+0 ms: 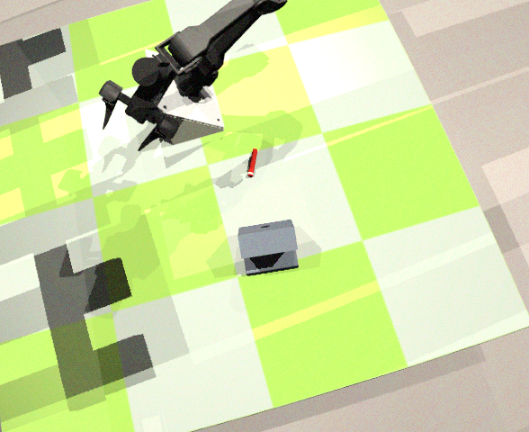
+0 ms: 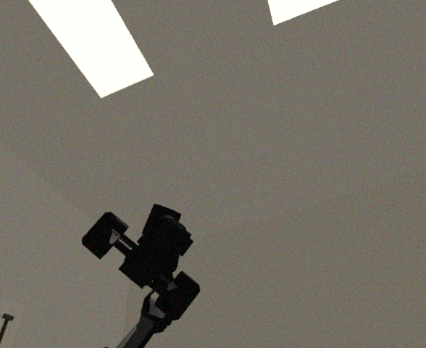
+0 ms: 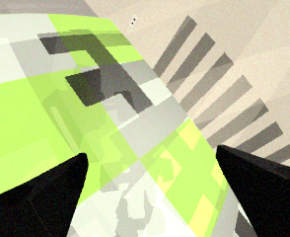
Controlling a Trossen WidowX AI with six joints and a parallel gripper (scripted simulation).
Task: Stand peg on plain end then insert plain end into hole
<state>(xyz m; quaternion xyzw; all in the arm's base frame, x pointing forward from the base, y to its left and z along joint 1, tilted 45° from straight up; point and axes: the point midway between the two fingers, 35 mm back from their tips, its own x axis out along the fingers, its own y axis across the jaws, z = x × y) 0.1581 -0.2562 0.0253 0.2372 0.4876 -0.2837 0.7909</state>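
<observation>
The red peg is 27 cm to the left of my gripper tip, 24 cm below it and 7 cm ahead of it. Also, from my gripper tip: grey sloped panel 29 cm ahead, 22 cm to the left, 17 cm below.
</observation>
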